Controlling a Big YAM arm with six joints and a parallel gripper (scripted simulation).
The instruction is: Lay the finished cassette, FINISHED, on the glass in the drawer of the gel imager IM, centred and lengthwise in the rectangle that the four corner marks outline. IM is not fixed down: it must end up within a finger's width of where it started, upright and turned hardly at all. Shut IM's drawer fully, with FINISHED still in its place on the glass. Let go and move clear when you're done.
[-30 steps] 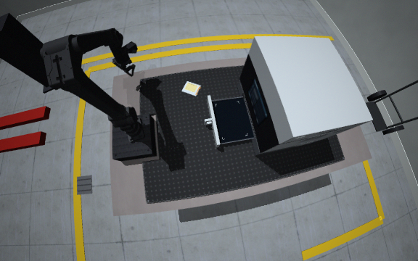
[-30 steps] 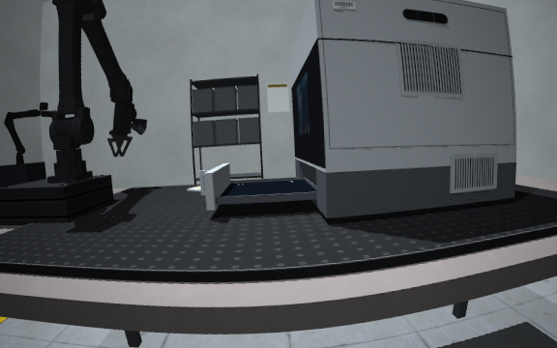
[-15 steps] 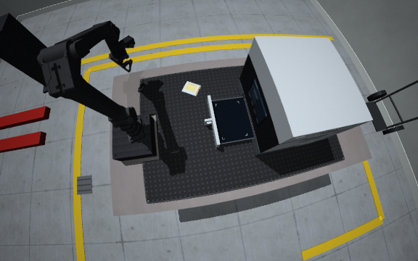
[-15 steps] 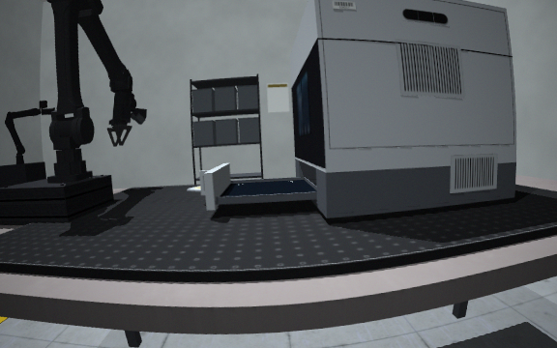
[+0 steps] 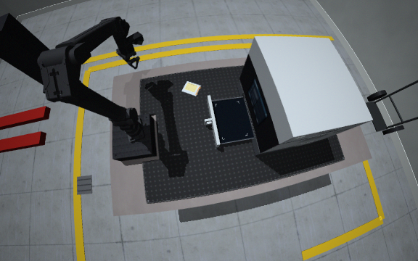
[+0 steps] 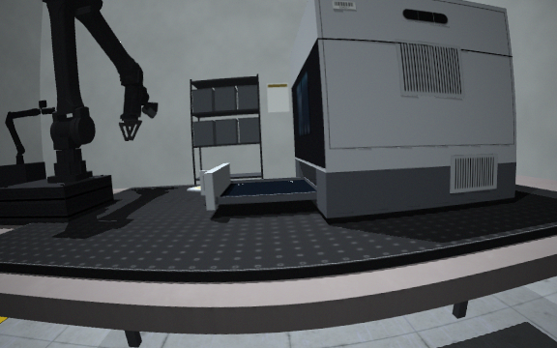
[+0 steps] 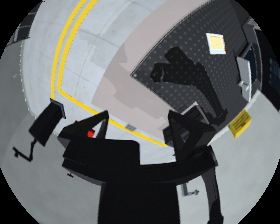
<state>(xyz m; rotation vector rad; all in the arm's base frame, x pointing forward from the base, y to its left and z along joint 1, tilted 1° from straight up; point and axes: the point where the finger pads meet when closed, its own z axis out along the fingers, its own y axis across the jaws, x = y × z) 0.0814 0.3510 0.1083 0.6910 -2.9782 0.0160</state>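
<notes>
The finished cassette lies 30 cm ahead of my hand, 18 cm to the right of it and 19 cm below it. The rest, counted from my hand: drawer: 44 cm ahead, 46 cm to the right, 14 cm below.
</notes>
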